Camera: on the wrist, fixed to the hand. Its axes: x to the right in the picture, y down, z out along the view.
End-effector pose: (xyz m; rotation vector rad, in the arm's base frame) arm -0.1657 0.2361 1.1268 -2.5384 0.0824 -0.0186
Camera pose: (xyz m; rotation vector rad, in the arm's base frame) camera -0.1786 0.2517 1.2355 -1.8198 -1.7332 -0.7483
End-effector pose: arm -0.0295 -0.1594 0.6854 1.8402 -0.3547 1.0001
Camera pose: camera -0.0316 -0.0568 0.6441 1.4762 1.1375 -0.0088
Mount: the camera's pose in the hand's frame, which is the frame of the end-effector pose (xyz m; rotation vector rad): -0.0144 -0.0737 -0.0812 0.1323 0.1366 -1.5836
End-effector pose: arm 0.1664 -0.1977 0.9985 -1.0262 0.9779 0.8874
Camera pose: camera 0.2118 -0.2972 1.0149 -1.3354 0.0963 -0.5573
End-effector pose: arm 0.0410 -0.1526 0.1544 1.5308 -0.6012 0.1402
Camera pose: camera 0.0845 -0.0755 0.0881 1.7034 0.8304 -0.9231
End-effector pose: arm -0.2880 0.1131 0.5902 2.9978 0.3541 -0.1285
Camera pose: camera -0.3137 0.1915 0.6639 -1.8677 -2.3893 0.0564
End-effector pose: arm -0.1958 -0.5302 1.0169 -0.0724 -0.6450 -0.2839
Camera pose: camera -0.1803 -0.6100 0.9419 0.6172 -0.4598 -1.7474
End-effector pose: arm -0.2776 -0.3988 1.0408 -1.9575 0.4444 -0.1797
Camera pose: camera -0.3004 -0.4356 1.1426 -1.7296 -1.0975 -1.2739
